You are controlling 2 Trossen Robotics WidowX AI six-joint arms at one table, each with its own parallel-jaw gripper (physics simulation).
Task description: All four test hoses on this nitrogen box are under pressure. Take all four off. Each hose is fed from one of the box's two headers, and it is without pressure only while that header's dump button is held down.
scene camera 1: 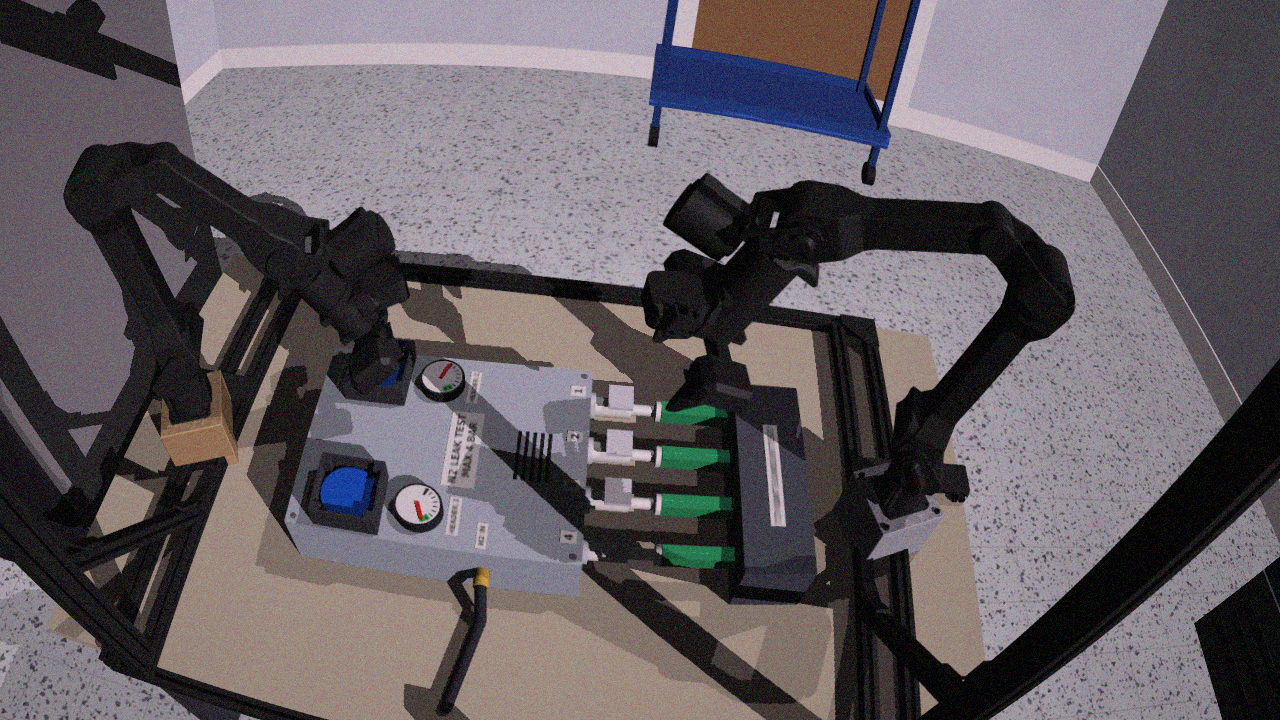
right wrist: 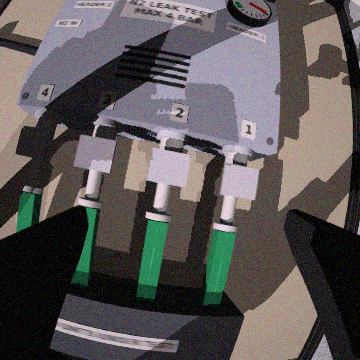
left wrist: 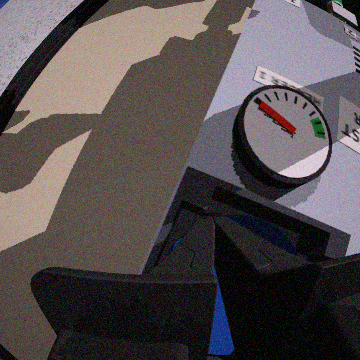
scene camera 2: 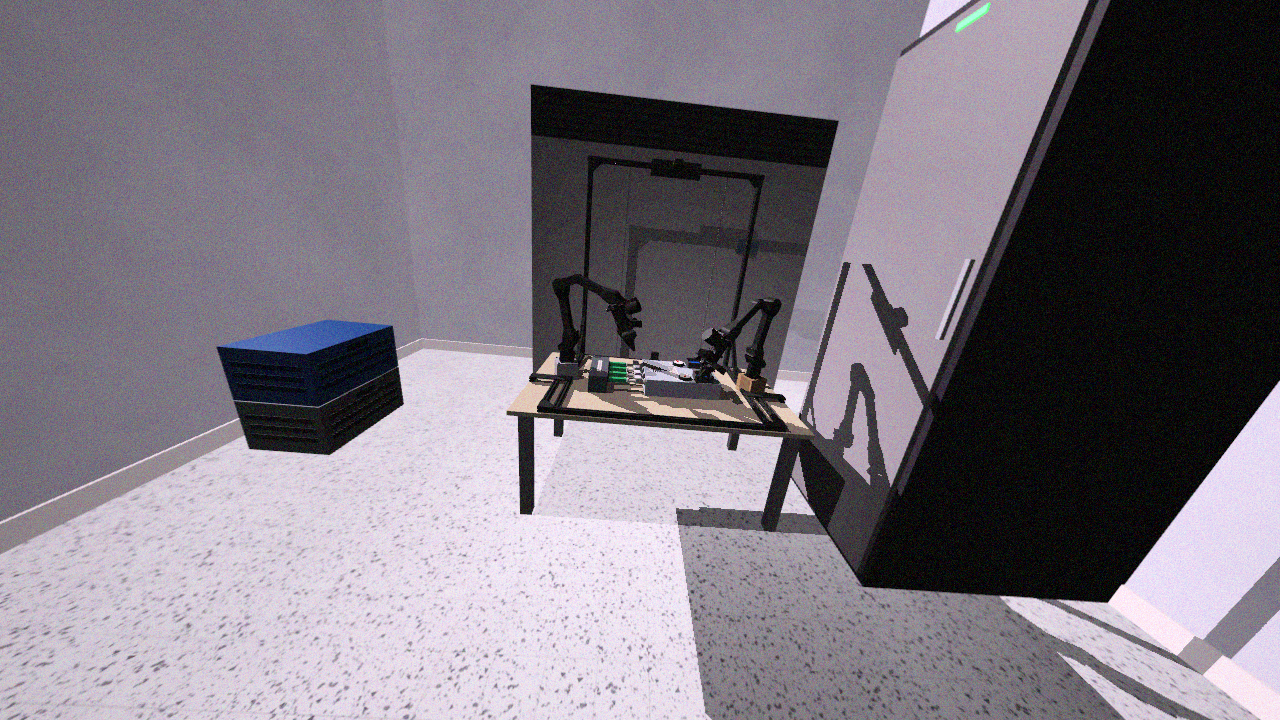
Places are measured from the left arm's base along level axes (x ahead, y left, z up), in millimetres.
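Pixels of known places: left gripper, fingertip midpoint: (scene camera 1: 401, 359) (left wrist: 209, 222) (scene camera 2: 698, 378); right gripper, fingertip midpoint: (scene camera 1: 662, 374) (right wrist: 189, 219) (scene camera 2: 632, 348); left arm's base at its link origin: (scene camera 1: 190, 402) (scene camera 2: 752, 376); right arm's base at its link origin: (scene camera 1: 899, 493) (scene camera 2: 566, 360).
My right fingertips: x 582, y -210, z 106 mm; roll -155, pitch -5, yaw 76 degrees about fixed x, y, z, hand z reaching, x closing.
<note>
Ahead of a thing's pixels: the offset from my right fingertips to its top centre. "spot": to the spot under its first point. Level surfaces: height alone.
The grey nitrogen box (scene camera 1: 516, 407) (scene camera 2: 680, 387) (right wrist: 232, 71) lies on the table {170 mm down} (scene camera 2: 637, 413). Four green hoses (scene camera 1: 693, 413) (scene camera 1: 695, 457) (scene camera 1: 695, 505) (scene camera 1: 696, 555) (right wrist: 219, 264) (right wrist: 153, 257) (right wrist: 87, 246) (right wrist: 28, 211) are plugged into ports 1 to 4 through grey couplers {113 mm down, 7 mm back, 73 mm left} (scene camera 1: 622, 402) (right wrist: 239, 182). My left gripper (scene camera 1: 380, 366) (scene camera 2: 709, 357) (left wrist: 209, 222) is shut and presses its tips into the far blue dump button {99 mm down, 293 mm back, 182 mm left} (left wrist: 219, 321). The gauge {spot: 96 mm down, 218 mm back, 145 mm left} (scene camera 1: 440, 379) (left wrist: 282, 133) beside it has its needle away from the green mark. The near dump button {94 mm down, 366 mm back, 7 mm left} (scene camera 1: 347, 492) is free. My right gripper (scene camera 1: 702, 389) (scene camera 2: 630, 336) (right wrist: 189, 219) is open and empty above hose 1.
The hoses end in a dark block {spot: 110 mm down, 102 mm ahead, 129 mm right} (scene camera 1: 773, 500) (right wrist: 143, 332). A black supply hose {spot: 179 mm down, 273 mm back, 156 mm right} (scene camera 1: 467, 629) leaves the box's front. A black frame rail (scene camera 1: 530, 283) rims the table. A blue cart (scene camera 1: 766, 93) stands behind, a blue stack (scene camera 2: 330, 386) and a grey cabinet (scene camera 2: 923, 286) beside.
</note>
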